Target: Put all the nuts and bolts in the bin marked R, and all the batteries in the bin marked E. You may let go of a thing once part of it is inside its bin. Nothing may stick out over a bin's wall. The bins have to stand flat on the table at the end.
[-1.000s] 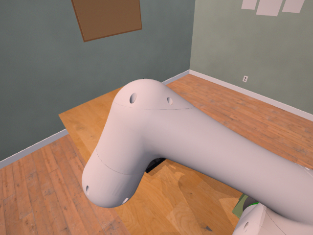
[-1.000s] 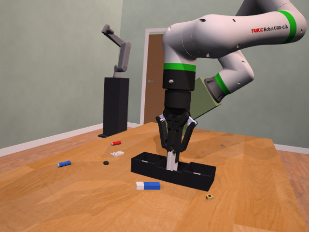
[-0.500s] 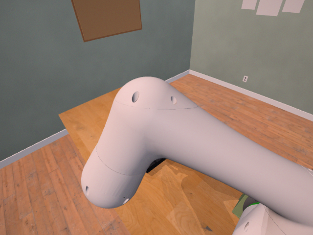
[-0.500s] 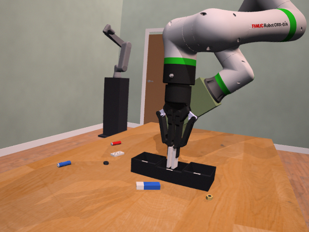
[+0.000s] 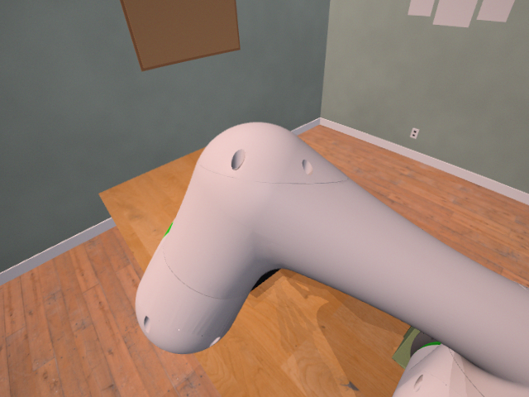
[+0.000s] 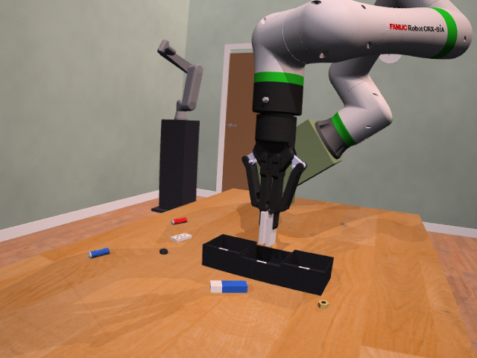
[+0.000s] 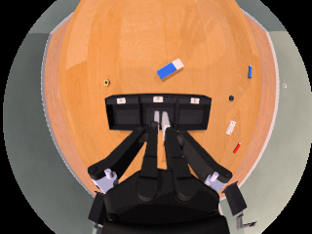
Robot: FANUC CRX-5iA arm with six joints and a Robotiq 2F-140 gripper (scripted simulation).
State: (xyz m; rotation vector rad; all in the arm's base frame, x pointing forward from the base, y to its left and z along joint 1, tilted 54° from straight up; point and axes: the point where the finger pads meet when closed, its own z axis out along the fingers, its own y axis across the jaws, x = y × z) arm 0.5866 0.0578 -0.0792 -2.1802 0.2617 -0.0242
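Right now my hand is 32 cm to the left of the red battery, 19 cm past it and 9 cm above it. Also, from my hand: blue-and-white eraser 11 cm ahead, 9 cm below, 4 cm to the right; black three-compartment bin 7 cm below; brass nut 14 cm to the left, 9 cm below, 9 cm ahead.
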